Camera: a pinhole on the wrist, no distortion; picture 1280 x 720 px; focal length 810.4 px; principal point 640.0 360.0 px. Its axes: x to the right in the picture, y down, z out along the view. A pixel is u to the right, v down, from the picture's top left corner.
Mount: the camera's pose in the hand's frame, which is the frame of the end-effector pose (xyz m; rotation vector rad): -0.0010 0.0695 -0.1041 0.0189 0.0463 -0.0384
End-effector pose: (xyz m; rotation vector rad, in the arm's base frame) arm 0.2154 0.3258 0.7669 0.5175 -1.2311 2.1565
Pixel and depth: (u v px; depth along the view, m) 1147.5 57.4 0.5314
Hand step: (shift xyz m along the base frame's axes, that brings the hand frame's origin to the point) -0.1426 -0.1886 0.5043
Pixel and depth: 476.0 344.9 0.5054
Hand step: 0.0403 -0.3973 0.1187
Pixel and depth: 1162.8 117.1 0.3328
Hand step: -0.1293 -0.1021 0.2687
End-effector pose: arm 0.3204 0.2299 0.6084 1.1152 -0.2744 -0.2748
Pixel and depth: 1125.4 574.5 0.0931
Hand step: 0.0677 0.0274 0.0810
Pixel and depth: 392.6 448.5 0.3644
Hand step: -0.1724 -0.1463 0.1989
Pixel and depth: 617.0 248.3 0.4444
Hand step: -0.1150 -0.2865 0.1407
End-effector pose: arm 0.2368 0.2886 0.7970 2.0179 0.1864 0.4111
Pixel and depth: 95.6 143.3 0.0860
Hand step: -0.0596 -0.0256 0.0367
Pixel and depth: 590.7 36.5 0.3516
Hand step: 0.0824 -0.1720 -0.1731
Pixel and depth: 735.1 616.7 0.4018
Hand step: 0.1649 -0.3129 0.0553
